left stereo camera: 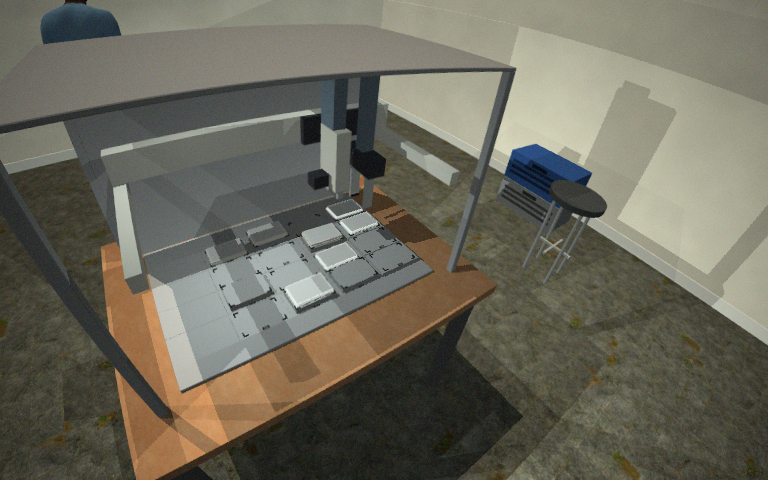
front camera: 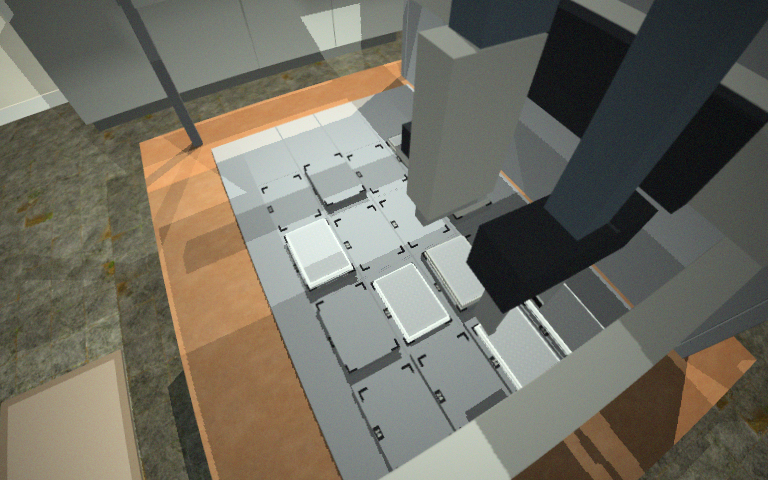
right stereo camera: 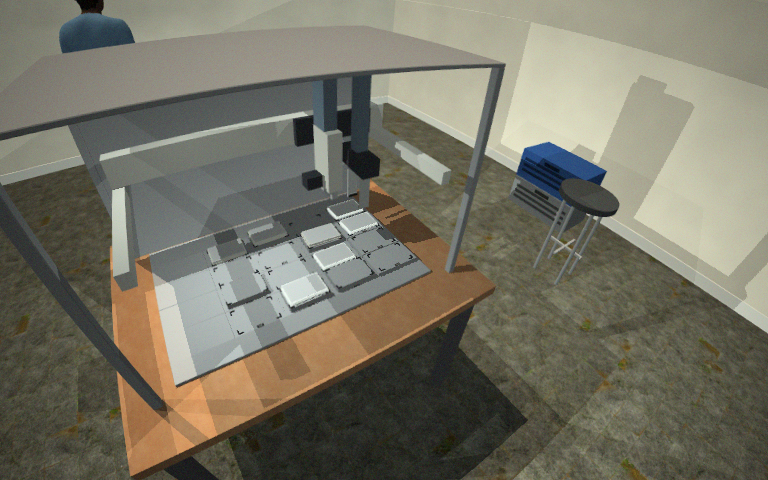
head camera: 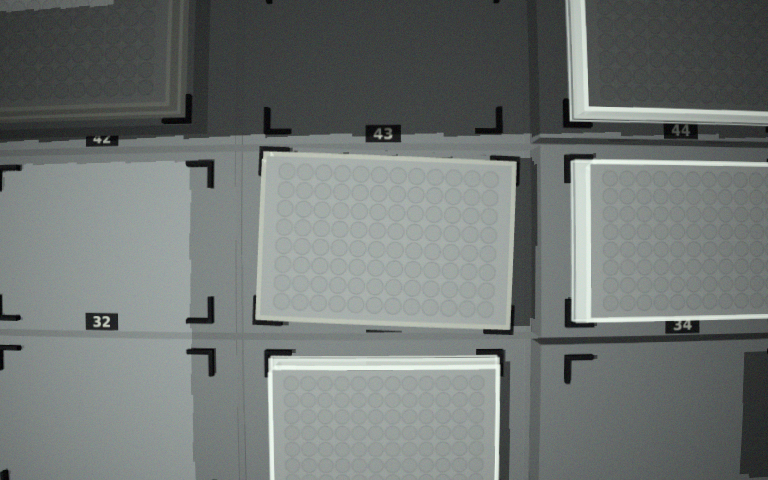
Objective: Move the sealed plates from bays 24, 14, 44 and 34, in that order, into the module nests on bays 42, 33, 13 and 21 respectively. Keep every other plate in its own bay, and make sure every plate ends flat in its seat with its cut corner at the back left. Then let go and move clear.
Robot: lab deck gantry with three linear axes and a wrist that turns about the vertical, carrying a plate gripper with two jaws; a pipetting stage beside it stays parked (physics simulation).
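Places are measured from the robot's base along level axes (x back, y right, z up), in millimetres.
Pixels of known places: gripper, fingertip midpoint: (left stereo camera: 360, 201) (right stereo camera: 357, 201); robot's base at its link origin: (left stereo camera: 244, 336) (front camera: 263, 189) (right stereo camera: 239, 333).
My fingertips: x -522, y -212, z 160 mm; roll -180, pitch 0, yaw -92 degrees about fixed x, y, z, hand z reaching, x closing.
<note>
Ahead of a thing's pixels: the offset from my fingertips to its top centre. "pt": to the spot under its first point.
My gripper (front camera: 519, 316) (left stereo camera: 361, 200) (right stereo camera: 357, 199) hangs low by bay 44, its jaws apart with no plate seen between them; its body partly hides them. The bay 44 plate {dx -34, dy -152, dz -131 mm} (head camera: 679, 56) (left stereo camera: 343, 209) lies in shade; the bay 34 plate {dx -34, dy -45, dz -131 mm} (front camera: 523, 345) (head camera: 679, 243) (left stereo camera: 358, 223) lies in front of it. A sealed plate {dx +129, dy -46, dz -126 mm} (front camera: 453, 268) (head camera: 385, 243) (left stereo camera: 321, 234) sits in the slightly turned bay 33 nest, in line with its corner marks. Another plate {dx +298, dy -154, dz -126 mm} (head camera: 73, 56) (left stereo camera: 266, 232) sits on bay 42. The raised nests on bay 13 {dx +130, dy +169, dz -138 mm} (front camera: 359, 328) (left stereo camera: 352, 275) and bay 21 {dx +458, dy +63, dz -138 mm} (front camera: 334, 178) (left stereo camera: 246, 288) hold no plate. Cut corners are unclear.
Other plates sit in bay 23 {pt dx +122, dy +65, dz -145 mm} (front camera: 411, 302) (head camera: 385, 424), bay 12 {pt dx +287, dy +169, dz -127 mm} (front camera: 318, 251) (left stereo camera: 308, 289) and bay 41 {pt dx +459, dy -150, dz -146 mm} (left stereo camera: 225, 250). The parked pipetting stage (front camera: 464, 130) (left stereo camera: 335, 161) stands immediately left of the gripper. A frame post (left stereo camera: 481, 169) rises at the deck's right front.
</note>
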